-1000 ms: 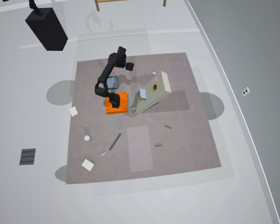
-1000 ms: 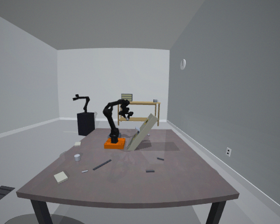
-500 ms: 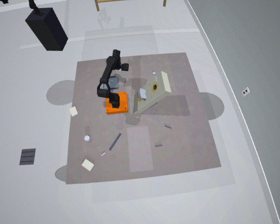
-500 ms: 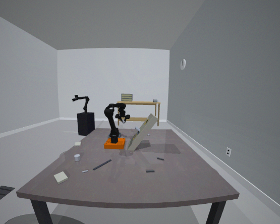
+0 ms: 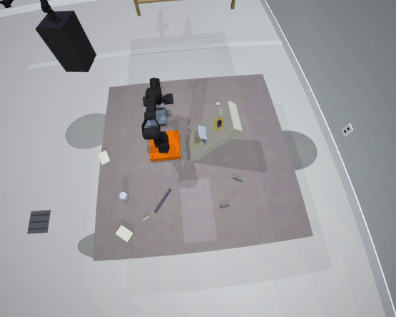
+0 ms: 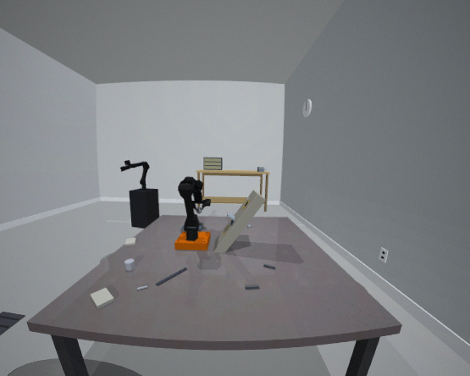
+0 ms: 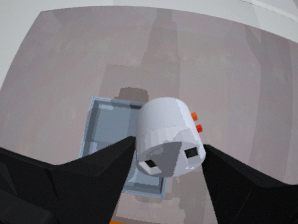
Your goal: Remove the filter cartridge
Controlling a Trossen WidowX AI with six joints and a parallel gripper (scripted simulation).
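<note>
My gripper tip is now 5 cm past the grey-blue tray, 2 cm to the left of it and 15 cm above it. From my gripper tip the other things lie so: round white filter cartridge right at my gripper tip; then grey bracket 31 cm ahead, 23 cm to the right, 2 cm above.
</note>
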